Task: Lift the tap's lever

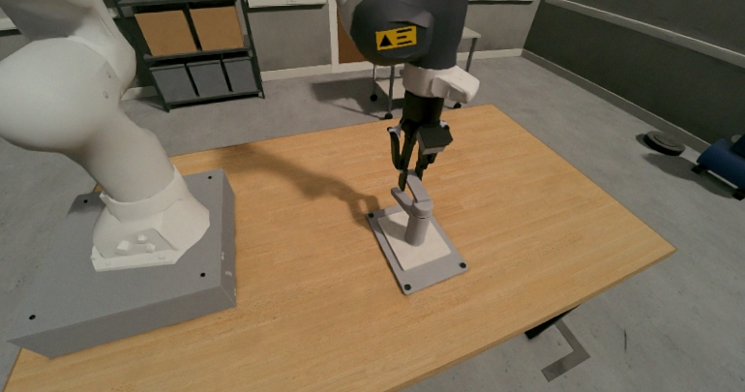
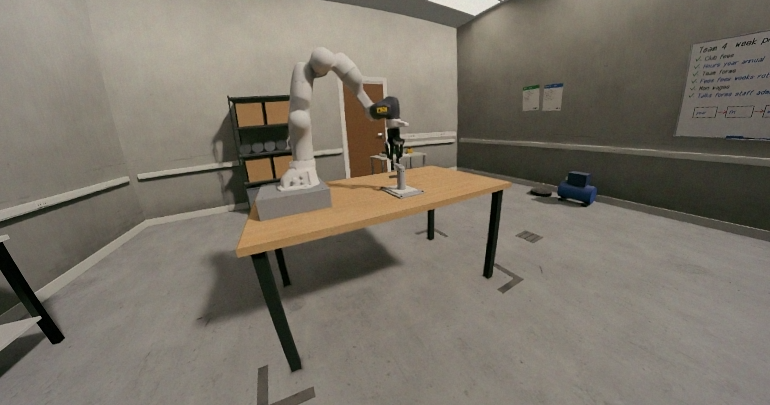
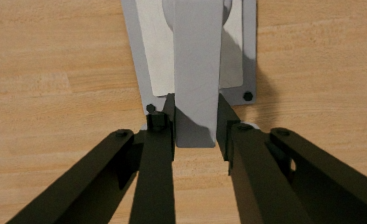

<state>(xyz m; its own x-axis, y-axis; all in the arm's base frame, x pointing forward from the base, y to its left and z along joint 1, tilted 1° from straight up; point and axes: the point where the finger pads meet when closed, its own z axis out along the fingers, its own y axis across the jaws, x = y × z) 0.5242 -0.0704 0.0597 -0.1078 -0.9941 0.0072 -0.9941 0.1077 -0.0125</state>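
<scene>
My gripper is now 10 mm past the tap, 50 mm to the left of it and 40 mm above it. Round my hand: lever (30 mm to the right).
</scene>
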